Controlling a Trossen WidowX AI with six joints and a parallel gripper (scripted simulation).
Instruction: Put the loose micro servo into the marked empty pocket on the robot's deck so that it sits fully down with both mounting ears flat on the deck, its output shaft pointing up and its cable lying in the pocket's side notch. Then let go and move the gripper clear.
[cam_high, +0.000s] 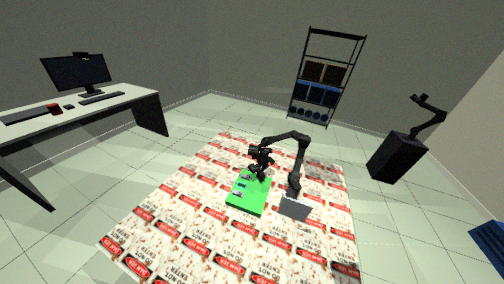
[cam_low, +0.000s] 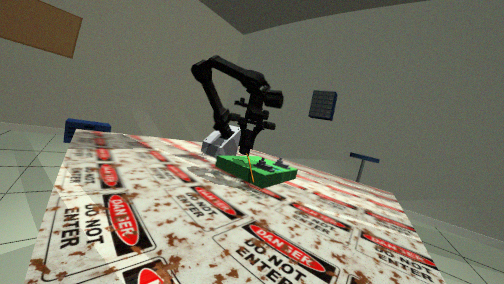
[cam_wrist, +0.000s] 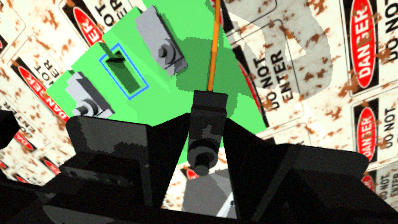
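Right now my gripper tip is 10 cm above the green deck, 9 cm to the right of it and 2 cm past it.
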